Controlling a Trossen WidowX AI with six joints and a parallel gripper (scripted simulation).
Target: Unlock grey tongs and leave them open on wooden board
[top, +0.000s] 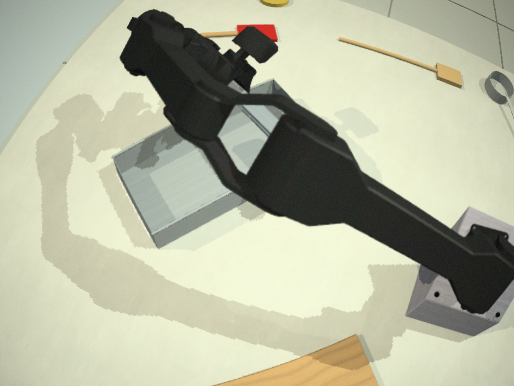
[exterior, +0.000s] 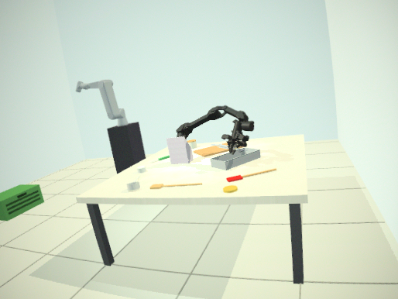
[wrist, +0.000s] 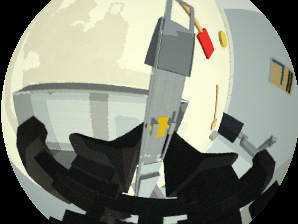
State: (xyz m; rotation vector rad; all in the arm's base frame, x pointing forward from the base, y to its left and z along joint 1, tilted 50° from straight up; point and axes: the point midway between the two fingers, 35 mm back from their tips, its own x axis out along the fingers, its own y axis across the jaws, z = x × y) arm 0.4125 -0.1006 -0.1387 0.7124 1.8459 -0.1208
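Right now the grey roasting tin is 8 cm to the left of my gripper tip, 5 cm below it and 1 cm ahead of it. The rest, counted from my gripper tip: red spatula: 23 cm to the right, 12 cm ahead, 7 cm below; then yellow disc: 41 cm to the right, 7 cm below, 6 cm ahead; then yellow lock piece: 3 cm ahead, 3 cm above.
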